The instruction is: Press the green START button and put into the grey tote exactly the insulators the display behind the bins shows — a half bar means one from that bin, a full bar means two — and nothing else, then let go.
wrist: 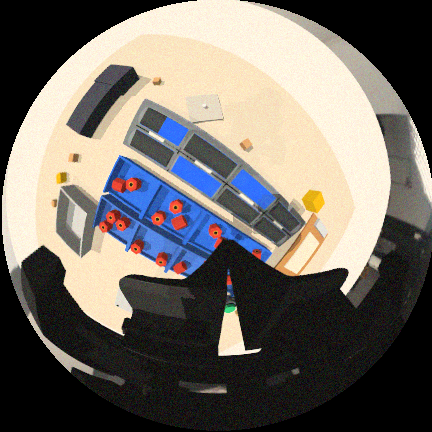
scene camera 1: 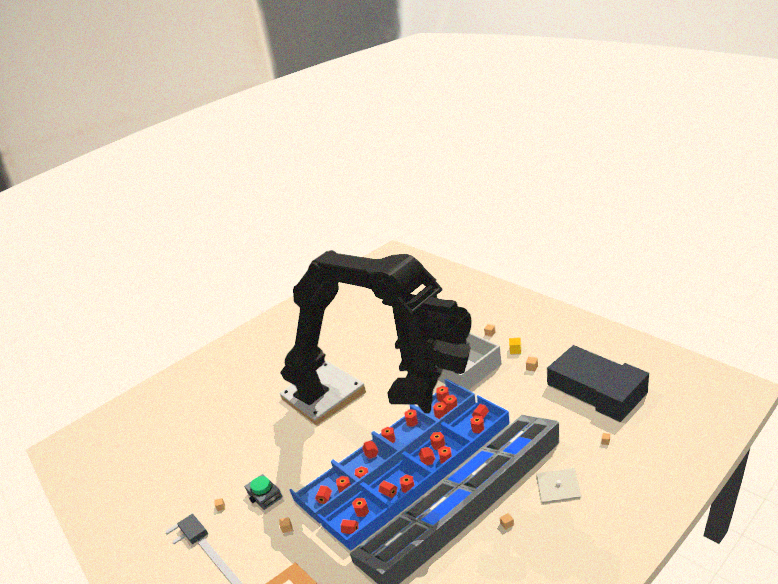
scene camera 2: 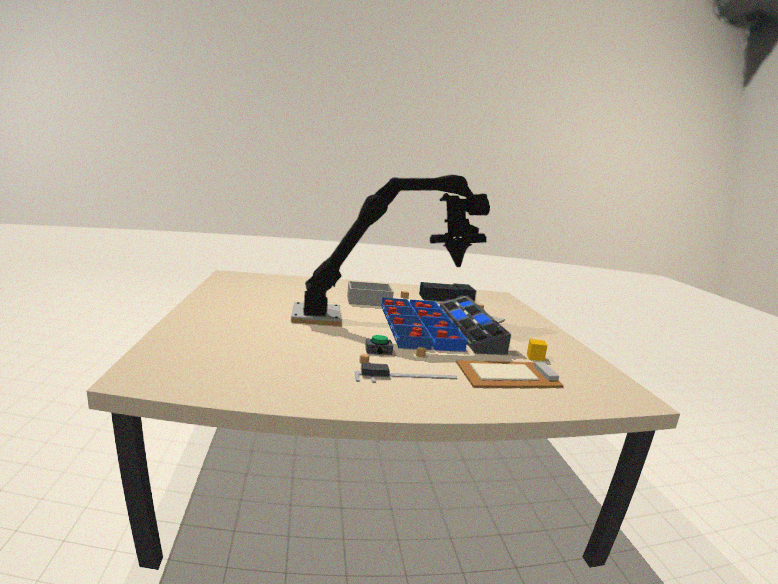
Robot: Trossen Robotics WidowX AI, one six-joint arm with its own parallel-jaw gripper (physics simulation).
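Frame: origin at the arm's base, x left, y down, z back, level; centimetres.
Where they show: gripper, fingertip midpoint: (wrist: 226, 244) (scene camera 1: 427, 412) (scene camera 2: 458, 267); arm's base, origin of the base link: (scene camera 1: 311, 392) (scene camera 2: 314, 312).
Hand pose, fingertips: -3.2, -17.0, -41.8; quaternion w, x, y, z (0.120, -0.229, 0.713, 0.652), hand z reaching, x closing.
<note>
Things, the pixels of their centre, and the offset from my fingertips, as dx, dy, dz. "pt": a spot on its surface instead.
- grey tote, body centre: (scene camera 1: 458, 357) (wrist: 73, 220) (scene camera 2: 369, 293) +30.7, +16.6, +20.5
- green START button, body centre: (scene camera 1: 262, 489) (scene camera 2: 379, 343) (wrist: 228, 305) -23.2, +17.2, +26.9
- black block, body centre: (scene camera 1: 596, 380) (wrist: 98, 97) (scene camera 2: 447, 292) +39.5, +16.5, -11.3
- pale plate, body centre: (scene camera 1: 558, 485) (wrist: 203, 106) +11.9, +19.0, -19.1
- caliper, body centre: (scene camera 1: 203, 553) (scene camera 2: 408, 374) -41.1, +18.3, +23.7
- clipboard, surface spot: (scene camera 2: 468, 372) pt -38.8, +18.7, +8.2
The blue bins (scene camera 1: 377, 526) (scene camera 2: 449, 343) (wrist: 145, 202) stand in two rows and hold red insulators (scene camera 1: 436, 438) (wrist: 175, 206). The display (scene camera 1: 452, 518) (scene camera 2: 493, 343) (wrist: 134, 120) behind them shows, in the wrist view, one half blue bar in the far row's left cell, one full bar in its third cell and one full bar in the near row's second cell. The grey tote (scene camera 1: 483, 371) (scene camera 2: 370, 296) (wrist: 64, 215) shows no insulator in its visible part. The green START button (scene camera 1: 260, 484) (scene camera 2: 379, 339) (wrist: 230, 308) stands beside the bins. My gripper (scene camera 1: 427, 406) (scene camera 2: 458, 264) (wrist: 226, 244) is shut and empty, high above the bins.
A black block (scene camera 1: 597, 380) (scene camera 2: 447, 291) (wrist: 102, 100) stands beyond the tote and display. Yellow cubes (scene camera 1: 515, 345) (scene camera 2: 536, 349) (wrist: 313, 201), small wooden cubes (scene camera 1: 506, 520), a pale plate (scene camera 1: 558, 485), a caliper (scene camera 1: 192, 528) (scene camera 2: 375, 370) and a clipboard (scene camera 2: 468, 372) lie around.
</note>
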